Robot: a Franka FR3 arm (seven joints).
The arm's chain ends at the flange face. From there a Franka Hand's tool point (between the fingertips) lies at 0.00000 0.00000 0.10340 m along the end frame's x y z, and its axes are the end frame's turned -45 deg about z.
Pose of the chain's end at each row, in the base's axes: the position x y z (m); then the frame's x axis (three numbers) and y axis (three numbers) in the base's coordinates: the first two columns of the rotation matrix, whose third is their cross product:
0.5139, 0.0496, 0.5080, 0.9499, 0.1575, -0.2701, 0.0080, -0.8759, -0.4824
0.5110, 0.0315, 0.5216, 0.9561, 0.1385, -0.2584, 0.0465, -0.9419, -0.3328
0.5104, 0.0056, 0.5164, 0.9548, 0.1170, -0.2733, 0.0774, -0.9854, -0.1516
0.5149, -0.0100, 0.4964, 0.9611, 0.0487, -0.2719, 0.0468, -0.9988, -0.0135
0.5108, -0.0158, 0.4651, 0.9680, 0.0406, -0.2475, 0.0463, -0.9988, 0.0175
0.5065, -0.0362, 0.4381, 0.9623, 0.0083, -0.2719, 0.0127, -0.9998, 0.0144
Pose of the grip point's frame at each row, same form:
0.4816, 0.0968, 0.4218, 0.6660, 0.7307, 0.1501, 0.6773, -0.5080, -0.5321
0.4811, 0.0632, 0.4278, 0.6432, 0.7640, 0.0526, 0.7089, -0.5681, -0.4180
0.4807, 0.0184, 0.4182, 0.6204, 0.7795, -0.0861, 0.7299, -0.6141, -0.3004
0.4868, -0.0100, 0.3969, 0.6465, 0.7407, -0.1827, 0.7127, -0.6718, -0.2018
0.4853, -0.0187, 0.3649, 0.6517, 0.7350, -0.1874, 0.7172, -0.6775, -0.1626
0.4784, -0.0380, 0.3386, 0.6715, 0.7128, -0.2024, 0.6894, -0.7011, -0.1821

